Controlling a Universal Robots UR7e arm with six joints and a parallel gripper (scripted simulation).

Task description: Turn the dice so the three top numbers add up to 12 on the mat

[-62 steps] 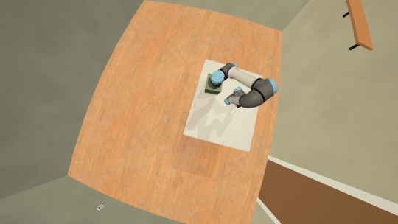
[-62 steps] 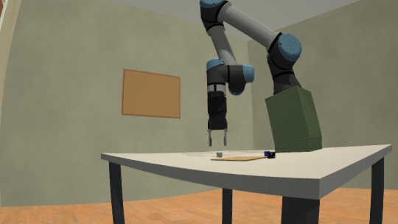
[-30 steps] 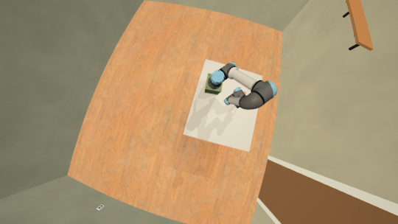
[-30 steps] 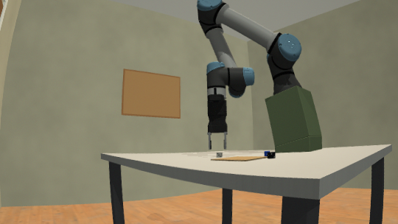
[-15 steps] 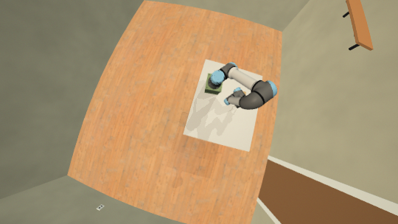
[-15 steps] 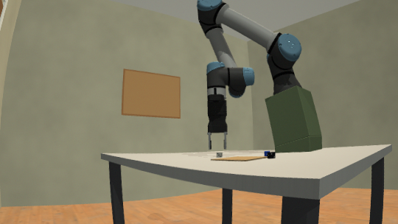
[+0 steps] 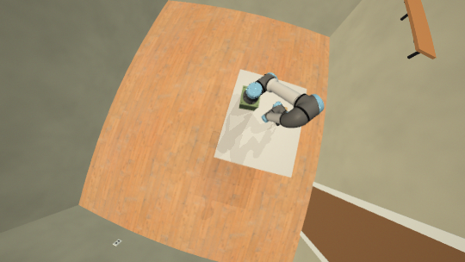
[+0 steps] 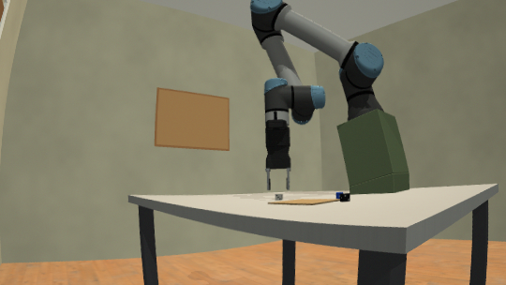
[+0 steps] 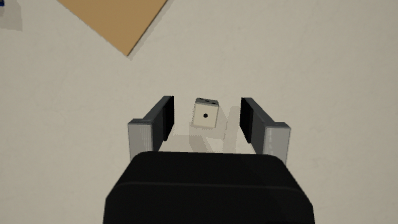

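My hand is 40 mm above the white die, 10 mm to the left of it and 10 mm past it. From my hand the other things lie so: blue die 170 mm to the left, 90 mm behind, 40 mm below; then black die 240 mm to the left, 40 mm below, 40 mm behind; then tan mat 160 mm to the left, 50 mm below, 10 mm ahead.
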